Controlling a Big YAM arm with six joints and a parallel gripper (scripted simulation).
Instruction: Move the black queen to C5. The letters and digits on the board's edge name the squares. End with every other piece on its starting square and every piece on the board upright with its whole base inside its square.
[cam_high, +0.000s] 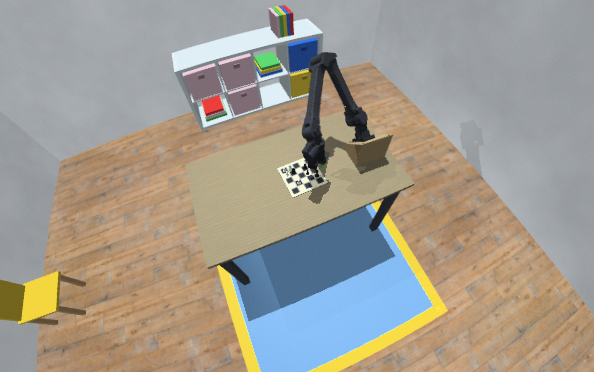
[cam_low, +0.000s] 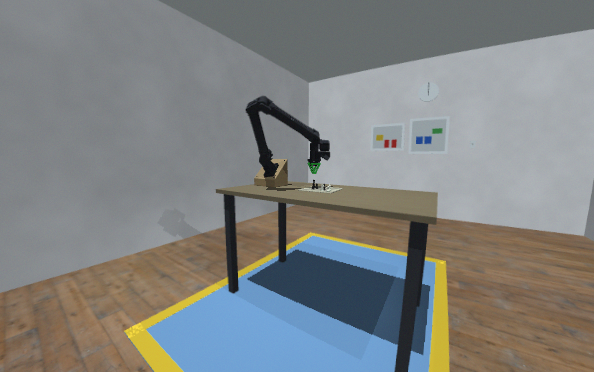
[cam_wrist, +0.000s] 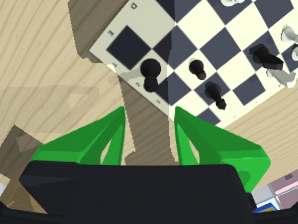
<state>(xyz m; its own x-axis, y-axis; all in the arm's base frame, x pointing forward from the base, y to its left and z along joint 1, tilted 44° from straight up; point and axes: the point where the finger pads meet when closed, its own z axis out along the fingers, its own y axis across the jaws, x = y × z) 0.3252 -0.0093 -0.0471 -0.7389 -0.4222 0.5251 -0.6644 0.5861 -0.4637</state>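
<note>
My gripper is now 4 cm short of the black pawn, 4 cm to the left of it and 9 cm above it. Also, from my hand: chessboard 7 cm ahead, 4 cm to the right, 10 cm below; white piece 11 cm ahead, 12 cm to the right, 8 cm below.
</note>
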